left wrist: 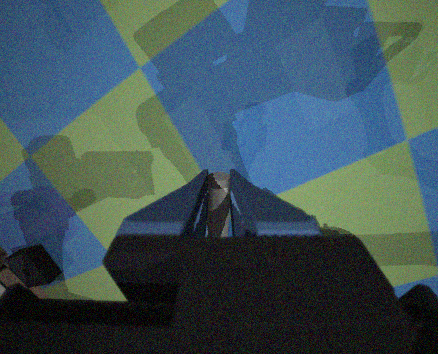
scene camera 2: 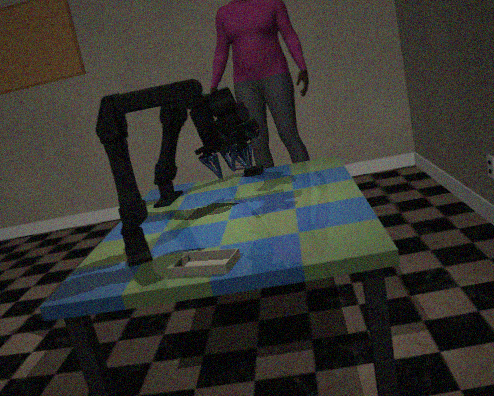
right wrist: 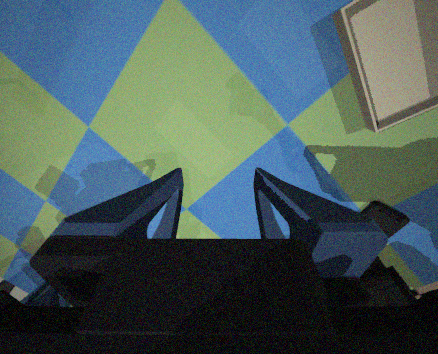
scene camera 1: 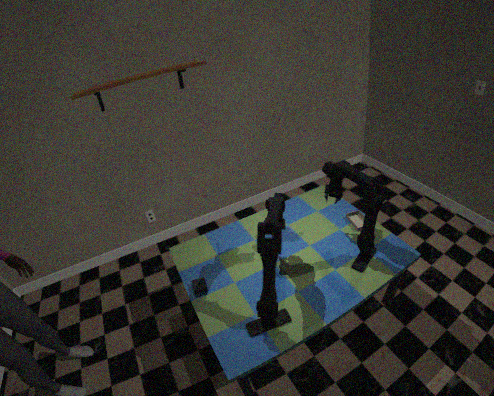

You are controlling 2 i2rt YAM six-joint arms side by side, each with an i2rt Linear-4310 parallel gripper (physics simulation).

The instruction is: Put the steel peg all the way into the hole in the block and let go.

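Places are measured from the left arm's base along level axes (x ahead, y left, z up), in centimetres.
Pixels of known places: left gripper, fingertip midpoint: (left wrist: 219, 177) (scene camera 2: 250, 167); right gripper, fingertip midpoint: (scene camera 2: 227, 174) (right wrist: 218, 176) (scene camera 1: 330, 202); left arm's base at its link origin: (scene camera 2: 169, 199) (scene camera 1: 268, 323); right arm's base at its link origin: (scene camera 2: 138, 253) (scene camera 1: 364, 258).
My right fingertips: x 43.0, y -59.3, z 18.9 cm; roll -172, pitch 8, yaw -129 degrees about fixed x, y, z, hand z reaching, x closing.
Observation:
Ahead of a thing's pixels: the offset from my right fingertips to its top centre.
The steel peg @[dy +38.8, dx -4.0, dz -4.9 cm] (left wrist: 218, 197) is a narrow grey-brown rod between the fingers of my left gripper (left wrist: 219, 177) (scene camera 2: 246, 162), which is shut on it. In the left wrist view they are above the table, apart from the block. The small dark block @[dy +83.4, dx -9.8, dz -15.8 cm] (scene camera 1: 199, 286) (scene camera 2: 253, 171) (left wrist: 36, 266) sits on the table toward the left in scene camera 1 and at the lower left in the left wrist view. Its hole cannot be made out. My right gripper (right wrist: 218, 176) (scene camera 1: 333, 200) is open and empty, above the table far from the block. The left arm hides its fingertips in scene camera 1.
A shallow beige tray @[dy -19.7, dx -5.3, dz -16.4 cm] (scene camera 1: 356, 220) (scene camera 2: 202, 272) (right wrist: 361, 80) lies near the right arm's base. The blue and green checkered table (scene camera 1: 240, 367) (scene camera 2: 350, 267) carries both arms. Dark shadows cross it. A person in a pink top (scene camera 2: 260, 45) stands beyond it in scene camera 2.

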